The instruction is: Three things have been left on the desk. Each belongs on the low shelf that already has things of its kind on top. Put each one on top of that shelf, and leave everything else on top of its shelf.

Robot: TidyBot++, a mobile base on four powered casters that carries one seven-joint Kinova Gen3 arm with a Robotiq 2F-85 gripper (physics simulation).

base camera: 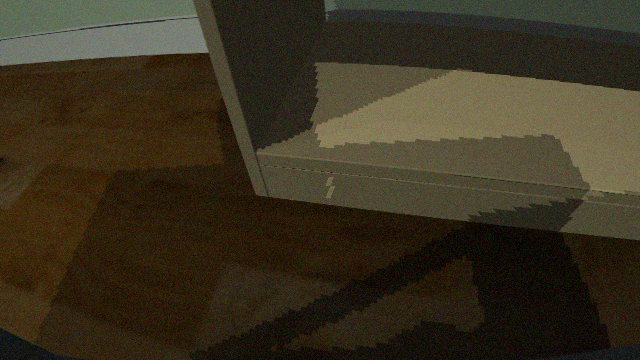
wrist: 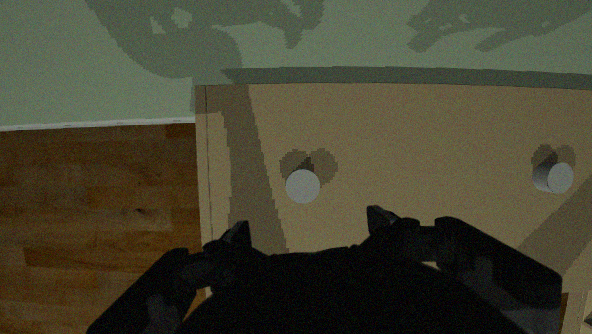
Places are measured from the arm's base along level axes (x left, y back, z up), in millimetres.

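Pixels of known places: gripper, between the fingertips: (wrist: pixel 308 226).
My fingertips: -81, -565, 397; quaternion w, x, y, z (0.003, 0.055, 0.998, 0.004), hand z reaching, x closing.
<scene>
Ahead of a thing's pixels: the offset from my fingertips to its top centre, as dx, dy, dz. "spot": to the spot under its first point. Level surfaces: height alone.
In the wrist view, a light grey round-topped thing @[+0, -2, -159] (wrist: pixel 302 186) stands upright on the top of a pale wooden shelf @[dz -183] (wrist: pixel 380 120), near its left end. A second light grey cylinder @[-403, +82, -159] (wrist: pixel 559 178) stands on the same top, farther right. My gripper (wrist: pixel 308 226) is open and empty above the shelf; the left grey thing shows a little beyond the fingertips, apart from them. In the base camera view, the shelf's lower part @[spot: +2, +216, -762] (base camera: pixel 425 200) and left side panel (base camera: pixel 227 95) show; its top is out of that view. The desk does not show in either view.
A green wall (base camera: pixel 90 17) (wrist: pixel 120 95) with a white baseboard (base camera: pixel 100 45) stands behind the shelf. Brown wooden floor @[dz -793] (base camera: pixel 125 225) (wrist: pixel 100 200) lies to the left of the shelf and in front of it. Shadows of the arm fall on the wall and shelf.
</scene>
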